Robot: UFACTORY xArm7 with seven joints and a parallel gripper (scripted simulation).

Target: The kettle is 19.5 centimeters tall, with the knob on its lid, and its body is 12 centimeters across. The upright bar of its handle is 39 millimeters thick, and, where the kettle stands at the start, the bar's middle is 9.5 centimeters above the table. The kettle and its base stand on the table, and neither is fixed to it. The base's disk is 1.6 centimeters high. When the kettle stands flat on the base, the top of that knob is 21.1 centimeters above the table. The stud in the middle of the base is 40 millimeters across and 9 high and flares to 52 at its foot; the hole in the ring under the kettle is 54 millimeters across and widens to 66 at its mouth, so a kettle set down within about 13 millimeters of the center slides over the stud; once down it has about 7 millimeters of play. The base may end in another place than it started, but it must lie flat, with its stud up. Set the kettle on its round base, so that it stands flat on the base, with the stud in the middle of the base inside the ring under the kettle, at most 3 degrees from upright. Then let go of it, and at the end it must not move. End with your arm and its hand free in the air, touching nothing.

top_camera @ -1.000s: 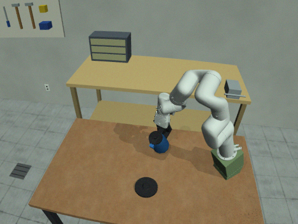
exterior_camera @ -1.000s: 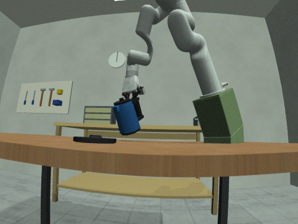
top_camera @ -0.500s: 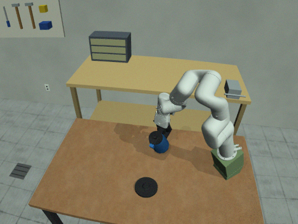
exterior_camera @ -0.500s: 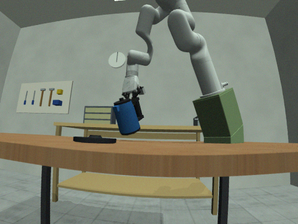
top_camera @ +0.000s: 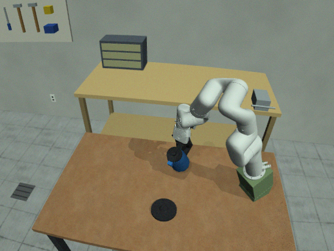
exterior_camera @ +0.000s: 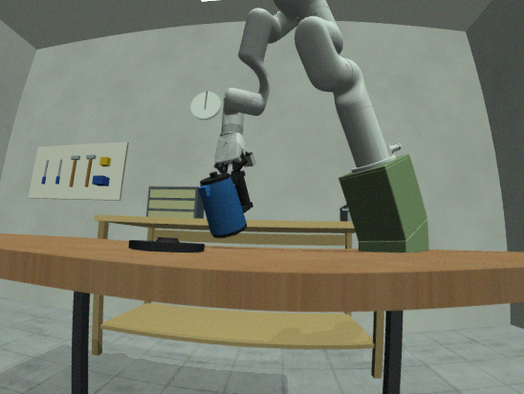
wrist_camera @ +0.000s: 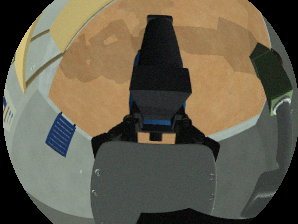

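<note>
The blue kettle is 70 mm below my hand. Also, from my hand: round black base (320 mm to the left, 220 mm below, 90 mm ahead).
</note>
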